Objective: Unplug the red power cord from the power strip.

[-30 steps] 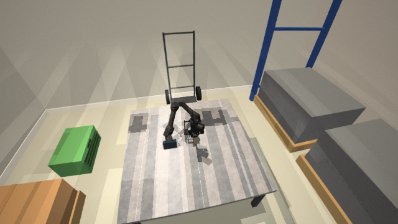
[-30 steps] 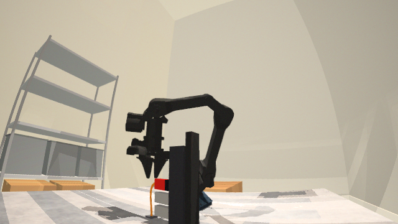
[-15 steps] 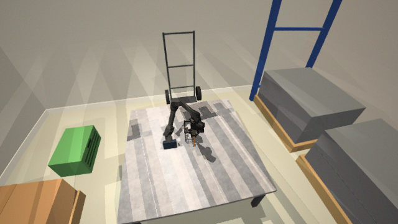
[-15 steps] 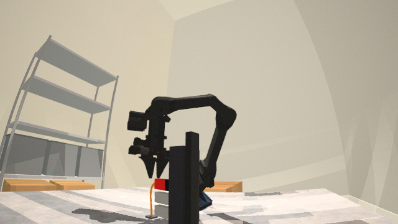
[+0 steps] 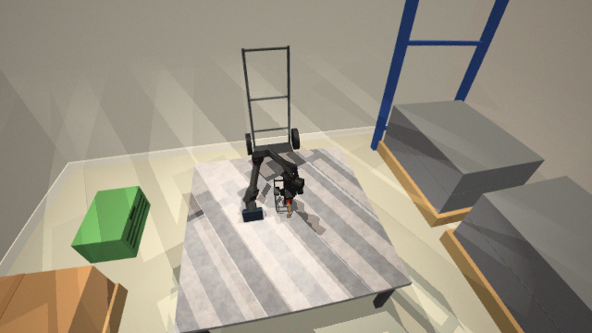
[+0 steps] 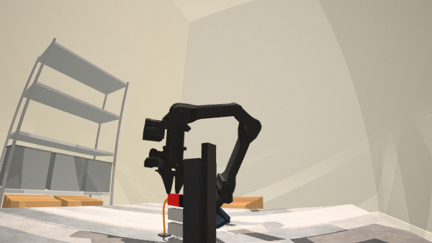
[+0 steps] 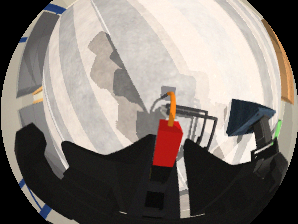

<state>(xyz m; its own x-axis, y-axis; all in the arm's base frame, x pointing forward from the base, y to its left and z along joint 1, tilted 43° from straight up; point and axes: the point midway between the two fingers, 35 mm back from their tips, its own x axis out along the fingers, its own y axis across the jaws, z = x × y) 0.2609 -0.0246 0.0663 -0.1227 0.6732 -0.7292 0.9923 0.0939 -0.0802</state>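
My gripper tip is now 3 cm to the right of the red plug and 1 cm above it.
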